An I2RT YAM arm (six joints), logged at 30 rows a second.
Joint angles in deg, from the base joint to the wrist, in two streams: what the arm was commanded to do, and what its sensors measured. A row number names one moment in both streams.
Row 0, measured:
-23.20, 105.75, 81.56, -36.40, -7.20, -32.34
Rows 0 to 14, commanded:
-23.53, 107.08, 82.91, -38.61, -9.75, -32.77
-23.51, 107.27, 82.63, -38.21, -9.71, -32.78
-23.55, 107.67, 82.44, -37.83, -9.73, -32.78
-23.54, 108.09, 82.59, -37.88, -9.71, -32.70
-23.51, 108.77, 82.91, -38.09, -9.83, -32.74
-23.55, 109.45, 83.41, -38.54, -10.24, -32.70
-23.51, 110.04, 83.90, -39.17, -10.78, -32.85
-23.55, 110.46, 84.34, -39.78, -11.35, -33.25
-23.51, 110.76, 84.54, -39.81, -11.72, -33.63
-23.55, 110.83, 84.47, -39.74, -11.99, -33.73
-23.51, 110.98, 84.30, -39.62, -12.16, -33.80
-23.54, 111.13, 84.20, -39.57, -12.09, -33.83
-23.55, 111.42, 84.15, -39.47, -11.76, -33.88
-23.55, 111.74, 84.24, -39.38, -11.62, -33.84
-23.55, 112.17, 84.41, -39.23, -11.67, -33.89
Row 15, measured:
-23.22, 110.59, 82.85, -37.78, -10.74, -33.06
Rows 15 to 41, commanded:
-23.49, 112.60, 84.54, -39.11, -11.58, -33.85
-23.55, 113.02, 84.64, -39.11, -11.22, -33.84
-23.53, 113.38, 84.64, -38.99, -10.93, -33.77
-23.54, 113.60, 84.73, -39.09, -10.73, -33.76
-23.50, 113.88, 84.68, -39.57, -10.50, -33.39
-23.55, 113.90, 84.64, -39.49, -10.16, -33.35
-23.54, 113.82, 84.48, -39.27, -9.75, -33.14
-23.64, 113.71, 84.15, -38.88, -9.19, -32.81
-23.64, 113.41, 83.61, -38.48, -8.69, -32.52
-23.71, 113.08, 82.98, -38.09, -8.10, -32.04
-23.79, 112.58, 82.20, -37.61, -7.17, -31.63
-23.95, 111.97, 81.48, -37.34, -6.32, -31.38
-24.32, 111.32, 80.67, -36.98, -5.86, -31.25
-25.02, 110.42, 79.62, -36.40, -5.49, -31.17
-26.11, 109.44, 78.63, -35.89, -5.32, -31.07
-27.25, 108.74, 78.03, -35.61, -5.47, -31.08
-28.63, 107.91, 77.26, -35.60, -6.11, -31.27
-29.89, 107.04, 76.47, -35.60, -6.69, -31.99
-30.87, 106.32, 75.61, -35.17, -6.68, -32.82
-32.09, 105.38, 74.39, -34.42, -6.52, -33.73
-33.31, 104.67, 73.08, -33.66, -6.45, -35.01
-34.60, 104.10, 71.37, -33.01, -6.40, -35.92
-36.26, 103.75, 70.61, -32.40, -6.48, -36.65
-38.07, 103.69, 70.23, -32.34, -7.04, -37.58
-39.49, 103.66, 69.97, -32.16, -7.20, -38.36
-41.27, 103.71, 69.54, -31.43, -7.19, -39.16
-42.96, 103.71, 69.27, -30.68, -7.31, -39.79
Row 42, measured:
-39.09, 104.60, 70.87, -32.14, -9.13, -36.58
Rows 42 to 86, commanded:
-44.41, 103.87, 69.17, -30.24, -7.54, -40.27
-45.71, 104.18, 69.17, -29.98, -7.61, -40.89
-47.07, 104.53, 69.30, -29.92, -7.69, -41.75
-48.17, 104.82, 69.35, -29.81, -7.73, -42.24
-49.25, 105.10, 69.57, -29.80, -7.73, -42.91
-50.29, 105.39, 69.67, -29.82, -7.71, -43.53
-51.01, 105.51, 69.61, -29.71, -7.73, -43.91
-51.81, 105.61, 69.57, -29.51, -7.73, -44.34
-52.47, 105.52, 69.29, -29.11, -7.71, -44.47
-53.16, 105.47, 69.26, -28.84, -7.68, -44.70
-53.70, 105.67, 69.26, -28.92, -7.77, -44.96
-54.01, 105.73, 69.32, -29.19, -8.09, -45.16
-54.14, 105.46, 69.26, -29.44, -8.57, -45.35
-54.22, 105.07, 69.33, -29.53, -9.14, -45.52
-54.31, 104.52, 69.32, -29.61, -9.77, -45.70
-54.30, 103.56, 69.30, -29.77, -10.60, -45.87
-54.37, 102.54, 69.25, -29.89, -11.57, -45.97
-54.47, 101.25, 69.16, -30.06, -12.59, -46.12
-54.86, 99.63, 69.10, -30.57, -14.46, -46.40
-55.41, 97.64, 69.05, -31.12, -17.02, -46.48
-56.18, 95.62, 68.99, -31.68, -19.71, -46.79
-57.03, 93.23, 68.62, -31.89, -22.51, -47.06
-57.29, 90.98, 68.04, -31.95, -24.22, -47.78
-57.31, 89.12, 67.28, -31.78, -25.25, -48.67
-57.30, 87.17, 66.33, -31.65, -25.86, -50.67
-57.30, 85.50, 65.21, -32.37, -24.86, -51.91
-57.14, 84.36, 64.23, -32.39, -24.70, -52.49
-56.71, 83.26, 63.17, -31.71, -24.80, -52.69
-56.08, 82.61, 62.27, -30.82, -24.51, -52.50
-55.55, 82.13, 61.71, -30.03, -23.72, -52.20
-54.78, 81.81, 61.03, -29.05, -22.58, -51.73
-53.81, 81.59, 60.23, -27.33, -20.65, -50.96
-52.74, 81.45, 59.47, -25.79, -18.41, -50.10
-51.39, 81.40, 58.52, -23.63, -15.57, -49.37
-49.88, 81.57, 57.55, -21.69, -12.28, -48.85
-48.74, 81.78, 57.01, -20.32, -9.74, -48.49
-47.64, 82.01, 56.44, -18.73, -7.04, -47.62
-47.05, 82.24, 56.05, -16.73, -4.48, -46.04
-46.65, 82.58, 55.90, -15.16, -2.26, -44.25
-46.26, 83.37, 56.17, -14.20, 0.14, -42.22
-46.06, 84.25, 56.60, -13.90, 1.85, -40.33
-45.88, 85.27, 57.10, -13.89, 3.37, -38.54
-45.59, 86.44, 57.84, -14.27, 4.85, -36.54
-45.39, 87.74, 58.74, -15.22, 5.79, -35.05
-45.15, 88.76, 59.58, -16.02, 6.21, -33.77
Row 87, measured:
-45.65, 86.19, 57.23, -16.58, -0.49, -40.93
